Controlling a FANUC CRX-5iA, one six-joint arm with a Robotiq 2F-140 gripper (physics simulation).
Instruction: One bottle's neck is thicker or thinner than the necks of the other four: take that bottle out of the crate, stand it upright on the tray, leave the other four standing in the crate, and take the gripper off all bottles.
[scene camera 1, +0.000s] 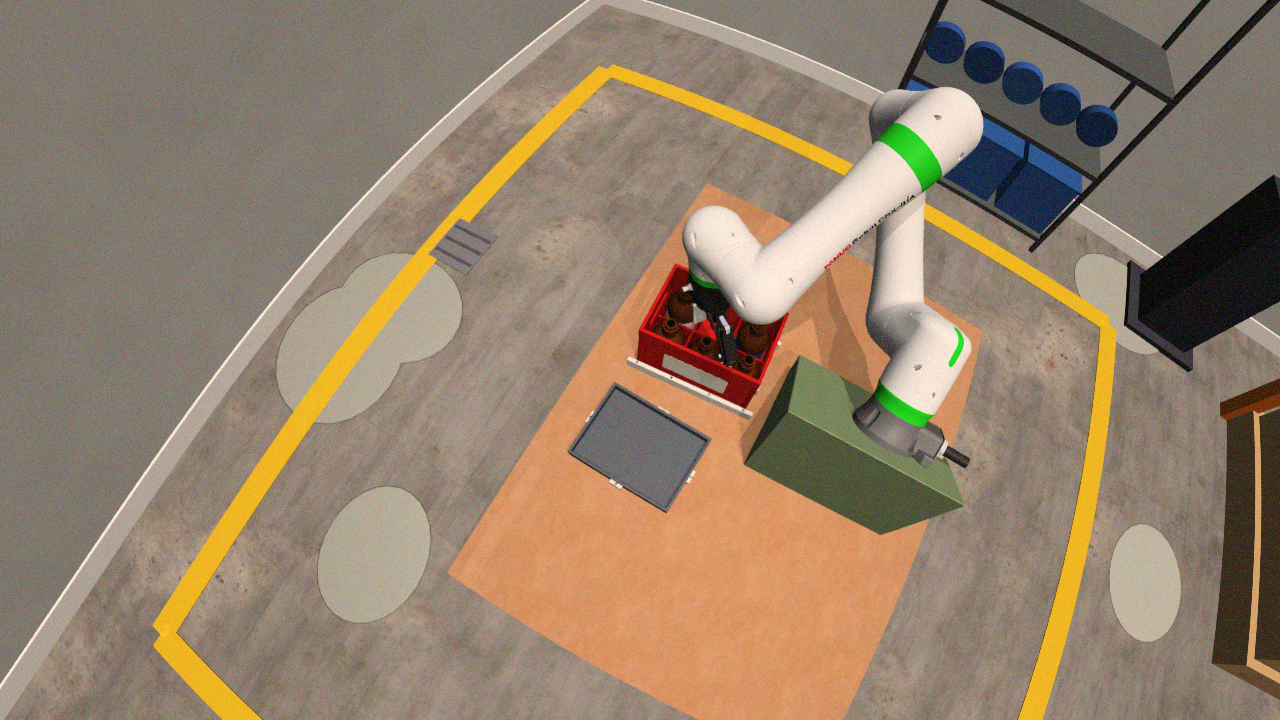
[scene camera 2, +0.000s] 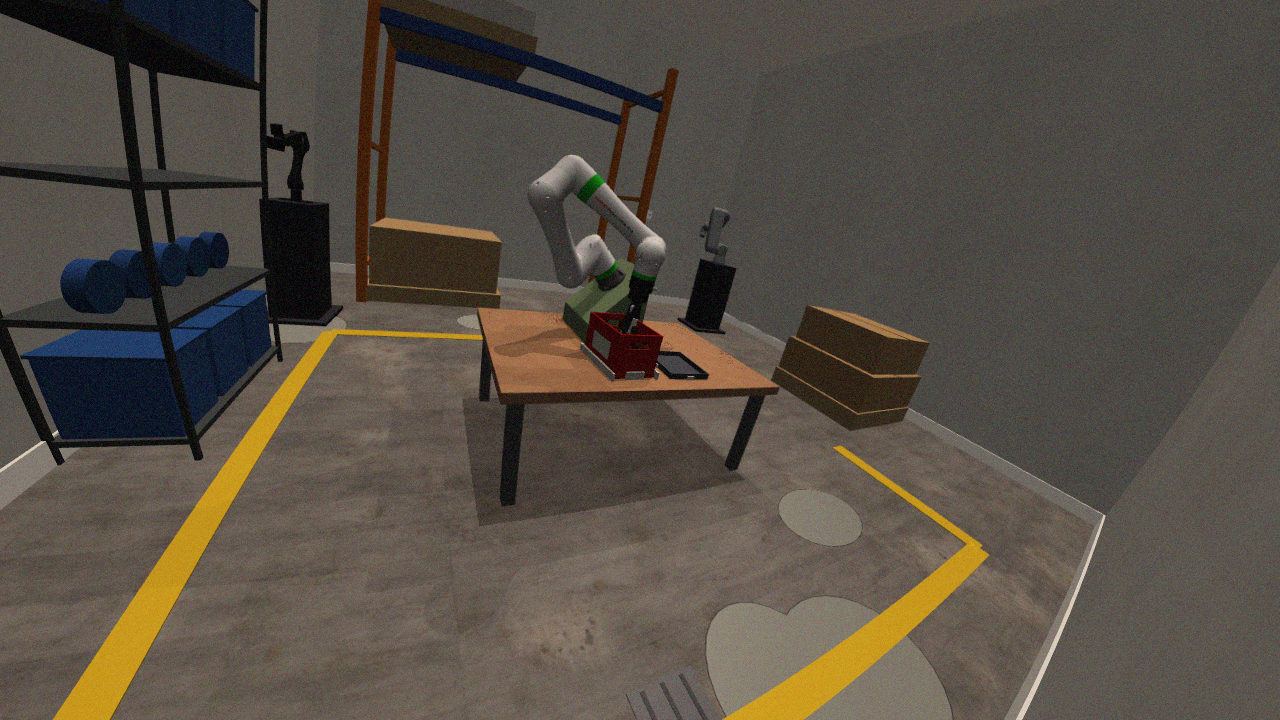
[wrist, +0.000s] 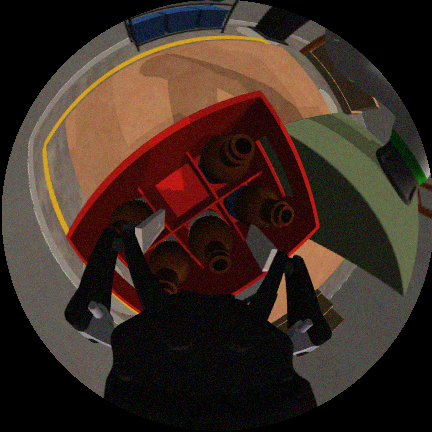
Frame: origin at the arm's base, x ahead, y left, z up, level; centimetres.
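Seen in the pictures: gripper, fingertip midpoint: (wrist: 206, 226); arm's base, origin of the base link: (scene camera 1: 884, 434) (scene camera 2: 612, 281) (wrist: 394, 175).
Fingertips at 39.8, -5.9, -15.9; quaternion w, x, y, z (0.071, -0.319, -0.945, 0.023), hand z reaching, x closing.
Note:
Offsets run from my fingertips to a thing's top centre, as dx, dy, dz. "pt": to the spot under its first point. Level surfaces: height alone.
The red crate @(+1.0, -1.9, +6.9) (scene camera 1: 651, 351) (scene camera 2: 637, 360) (wrist: 317, 210) holds five upright brown bottles. In the wrist view they are a back-right bottle @(-7.1, -7.5, +5.7) (wrist: 222, 162), a front-right bottle @(-8.8, +1.7, +5.8) (wrist: 252, 207), a front-middle bottle @(+0.6, +2.8, +5.7) (wrist: 209, 237), a front-left bottle @(+9.0, +3.3, +5.7) (wrist: 170, 260) and a back-left bottle @(+10.3, -5.6, +5.7) (wrist: 127, 211), partly behind a finger. The back-middle compartment is empty. Which neck differs is not clear. My gripper (scene camera 1: 713, 335) (scene camera 2: 631, 324) (wrist: 206, 226) is open, pointing down into the crate's top; the front-middle bottle shows between its fingertips, not gripped. The grey tray @(pt +2.2, +25.1, -10.0) (scene camera 1: 640, 445) (scene camera 2: 682, 365) bears no bottle.
A white strip @(pt -0.2, +8.3, -7.6) (scene camera 1: 689, 387) lies along the crate's front. The green block (scene camera 1: 859, 447) (wrist: 350, 185) under the arm's base stands right of the crate. All rest on the orange-brown table @(dz -10.6) (scene camera 1: 626, 573) (scene camera 2: 537, 368). A shelf rack (scene camera 2: 134, 161) stands away from the table.

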